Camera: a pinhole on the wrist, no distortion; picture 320 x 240 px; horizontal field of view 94.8 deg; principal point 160.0 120.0 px. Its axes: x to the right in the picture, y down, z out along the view. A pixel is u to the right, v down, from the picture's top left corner.
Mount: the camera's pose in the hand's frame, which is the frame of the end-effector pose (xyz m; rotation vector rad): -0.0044 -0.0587 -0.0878 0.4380 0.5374 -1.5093
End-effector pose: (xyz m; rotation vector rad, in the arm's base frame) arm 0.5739 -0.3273 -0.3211 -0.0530 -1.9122 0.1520
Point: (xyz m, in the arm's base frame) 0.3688 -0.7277 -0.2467
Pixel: 195.9 144.9
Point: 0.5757 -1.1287 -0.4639
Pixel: 282.4 55.6
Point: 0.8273 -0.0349 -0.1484
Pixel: behind the camera
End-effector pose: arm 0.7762 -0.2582 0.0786 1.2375 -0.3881 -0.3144
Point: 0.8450 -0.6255 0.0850
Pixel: 80.2 208.3
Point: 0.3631 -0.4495 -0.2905
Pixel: 192.6 7.9
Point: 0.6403 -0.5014 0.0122
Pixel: 99.5 101.5
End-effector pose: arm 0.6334 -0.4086 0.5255 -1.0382 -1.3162 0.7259
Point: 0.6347 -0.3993 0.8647
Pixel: 270.4 220.8
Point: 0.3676 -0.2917 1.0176
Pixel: 189.0 189.6
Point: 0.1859 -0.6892 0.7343
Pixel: 153.9 47.8
